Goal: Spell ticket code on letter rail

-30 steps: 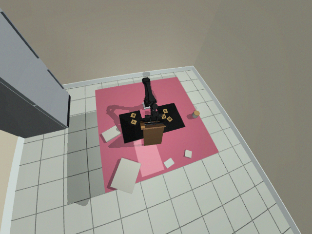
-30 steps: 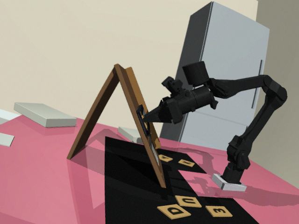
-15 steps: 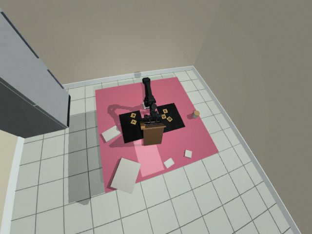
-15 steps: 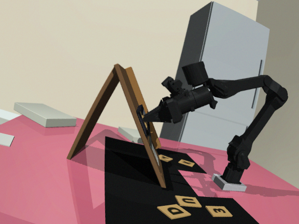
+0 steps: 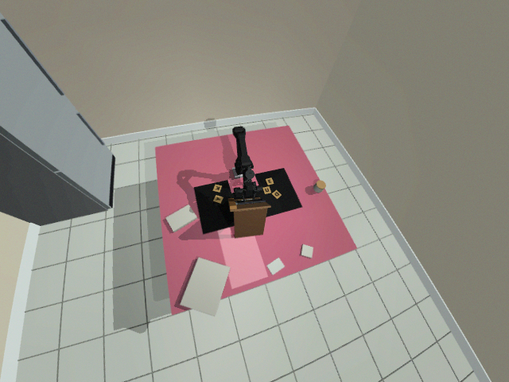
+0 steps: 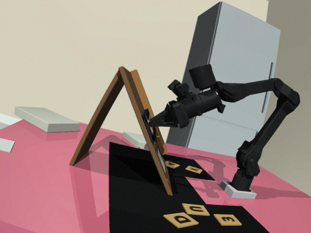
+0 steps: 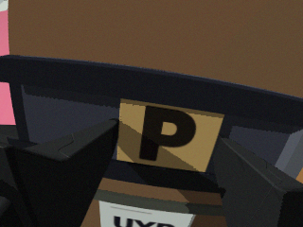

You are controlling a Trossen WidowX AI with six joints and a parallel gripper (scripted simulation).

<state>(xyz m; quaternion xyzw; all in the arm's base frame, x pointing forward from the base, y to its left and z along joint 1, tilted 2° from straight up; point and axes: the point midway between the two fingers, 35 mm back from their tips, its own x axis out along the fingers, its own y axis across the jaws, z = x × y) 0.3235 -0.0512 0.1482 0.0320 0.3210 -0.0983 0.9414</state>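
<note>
The white ticket lies 9 cm below my gripper tip, 5 cm behind it and 1 cm to the left of it. Round my gripper tip: black mat: 16 cm below, 14 cm behind, 5 cm to the left.
</note>
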